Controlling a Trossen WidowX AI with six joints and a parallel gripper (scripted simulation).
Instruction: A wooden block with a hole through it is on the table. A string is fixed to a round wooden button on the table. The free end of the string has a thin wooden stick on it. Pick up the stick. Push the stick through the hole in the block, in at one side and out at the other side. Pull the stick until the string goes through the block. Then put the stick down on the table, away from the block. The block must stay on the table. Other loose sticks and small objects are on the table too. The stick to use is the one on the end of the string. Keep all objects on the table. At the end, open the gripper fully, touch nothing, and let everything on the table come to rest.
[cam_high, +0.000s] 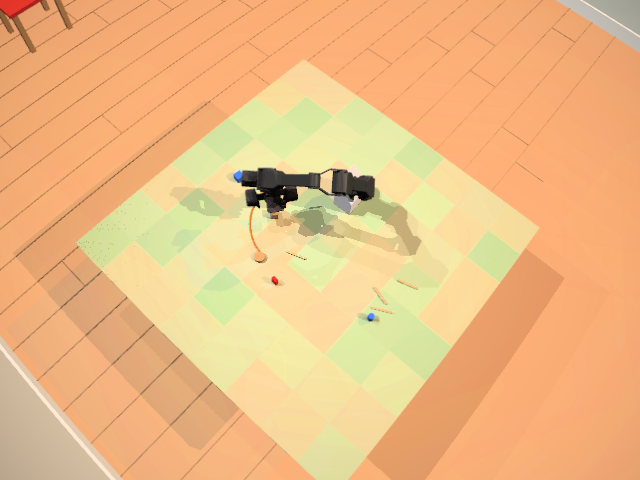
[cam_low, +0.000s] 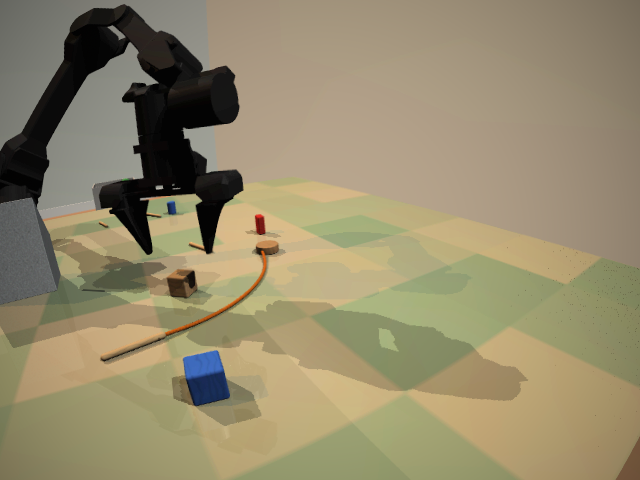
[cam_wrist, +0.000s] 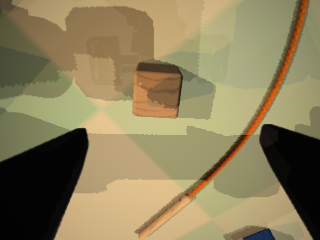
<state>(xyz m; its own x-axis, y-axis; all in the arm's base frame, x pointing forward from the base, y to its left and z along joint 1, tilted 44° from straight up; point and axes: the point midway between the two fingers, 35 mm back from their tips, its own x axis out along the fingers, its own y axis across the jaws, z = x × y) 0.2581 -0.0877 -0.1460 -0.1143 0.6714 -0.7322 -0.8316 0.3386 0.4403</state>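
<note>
The wooden block lies 10 mm to the left of my gripper tip and 50 mm below it. The rest, counted from my gripper tip: round wooden button (160 mm ahead, 110 mm to the left, 60 mm below); then blue cube (10 mm behind, 210 mm to the right, 50 mm below); then thin wooden stick (60 mm behind, 100 mm to the right, 60 mm below).
</note>
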